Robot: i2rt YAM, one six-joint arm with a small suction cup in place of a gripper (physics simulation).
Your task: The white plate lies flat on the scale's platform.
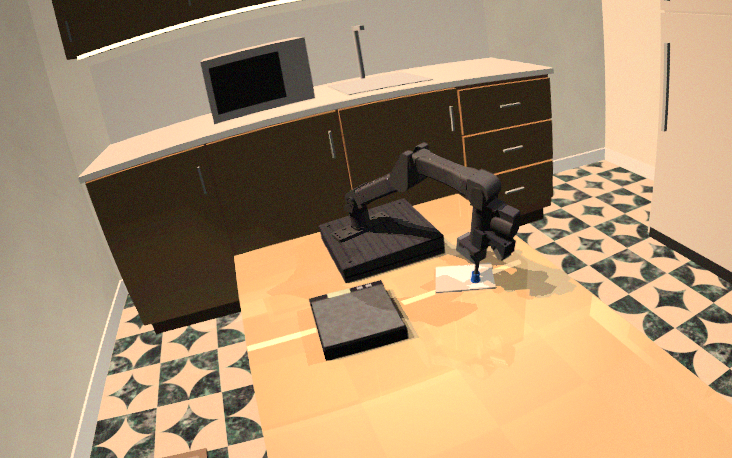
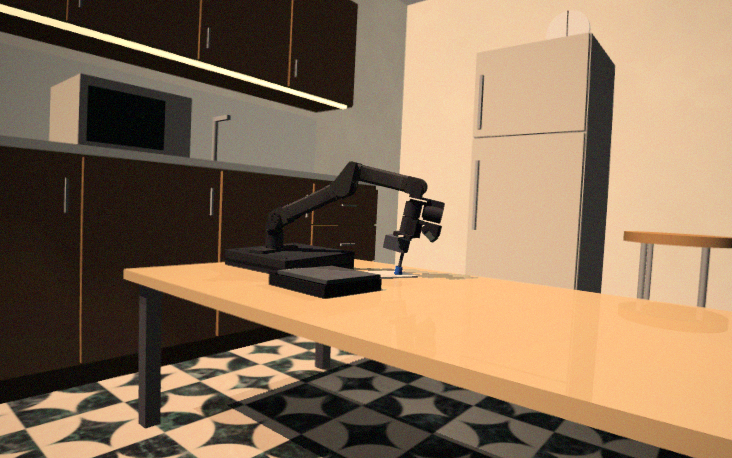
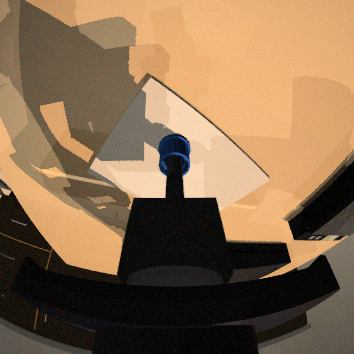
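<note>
The white plate is a thin square sheet, low on the table to the right of the arm's base. My suction cup is blue and sits on the plate's top, near its right side, with suction holding it. I cannot tell whether the plate rests on the table or is a hair above it. The scale is a flat dark box with a grey platform, to the plate's left and nearer the table's front; nothing lies on it.
The arm's black base plate stands behind the scale. The wooden table stretches wide to the front and right. Kitchen cabinets and a fridge stand beyond the table.
</note>
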